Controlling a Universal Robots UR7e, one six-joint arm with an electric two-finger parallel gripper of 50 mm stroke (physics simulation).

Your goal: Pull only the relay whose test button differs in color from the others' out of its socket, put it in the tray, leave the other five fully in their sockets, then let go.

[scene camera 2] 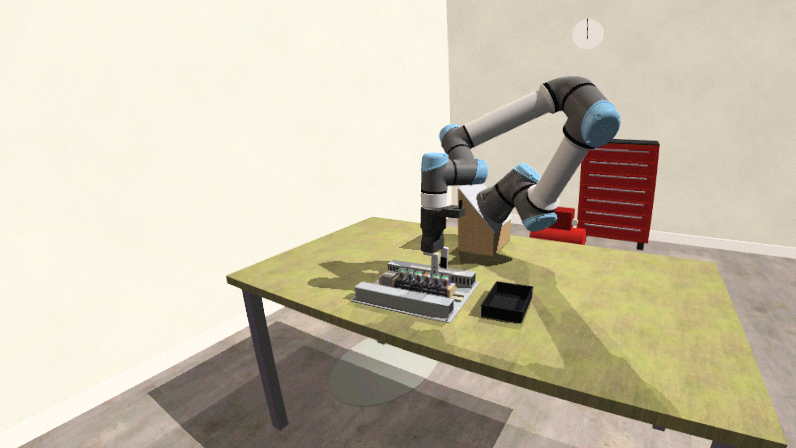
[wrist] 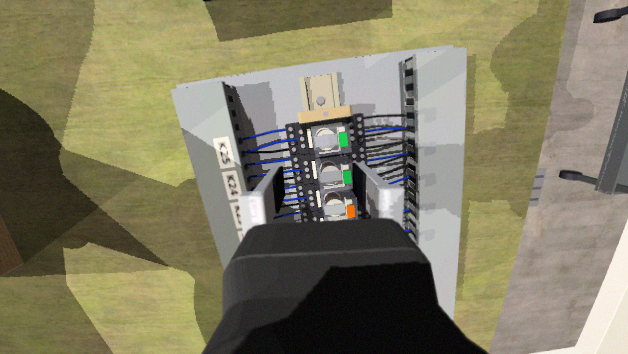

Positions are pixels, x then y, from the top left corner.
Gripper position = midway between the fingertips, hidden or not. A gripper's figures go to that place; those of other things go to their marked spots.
The gripper (wrist: 318,179) is 0.17 m from the lens. A green-button relay (wrist: 328,139) is 0.17 m from the lens. An orange-button relay (wrist: 340,205) is 0.19 m from the lens.
